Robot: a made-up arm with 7 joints.
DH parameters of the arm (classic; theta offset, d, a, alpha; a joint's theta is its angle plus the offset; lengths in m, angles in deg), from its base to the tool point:
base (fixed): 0 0.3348 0.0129 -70
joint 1: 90 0.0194 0.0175 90
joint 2: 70 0.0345 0.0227 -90
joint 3: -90 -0.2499 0.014 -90
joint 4: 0 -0.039 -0.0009 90
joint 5: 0 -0.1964 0.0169 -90
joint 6: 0 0.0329 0.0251 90
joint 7: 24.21 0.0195 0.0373 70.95
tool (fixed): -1.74 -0.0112 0 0
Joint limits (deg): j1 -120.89..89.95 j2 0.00..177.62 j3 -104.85..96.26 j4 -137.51..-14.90 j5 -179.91..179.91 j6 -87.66..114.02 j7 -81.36..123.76
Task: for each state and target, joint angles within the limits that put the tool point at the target. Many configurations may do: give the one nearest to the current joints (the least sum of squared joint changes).
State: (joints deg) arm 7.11 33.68 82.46 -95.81 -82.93 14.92 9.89
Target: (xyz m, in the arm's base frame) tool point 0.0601 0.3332 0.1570
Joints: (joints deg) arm 22.16 19.21 87.45 -79.54 -86.83 16.52 8.31
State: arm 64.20 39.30 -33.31 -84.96 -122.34 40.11 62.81
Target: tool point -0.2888 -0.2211 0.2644
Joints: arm 89.95 12.38 -70.16 -65.64 -133.94 43.21 52.25
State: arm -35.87 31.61 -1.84 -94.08 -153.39 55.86 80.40
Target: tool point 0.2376 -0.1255 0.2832
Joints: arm -40.60 13.97 -18.53 -118.67 -144.60 55.27 80.12
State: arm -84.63 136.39 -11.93 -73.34 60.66 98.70 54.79
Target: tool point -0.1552 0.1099 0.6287
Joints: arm -100.56 142.65 -9.02 -104.10 48.95 94.02 64.09
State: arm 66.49 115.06 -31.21 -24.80 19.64 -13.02 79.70
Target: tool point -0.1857 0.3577 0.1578
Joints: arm 59.28 65.35 -40.62 -36.79 14.95 -11.67 80.17
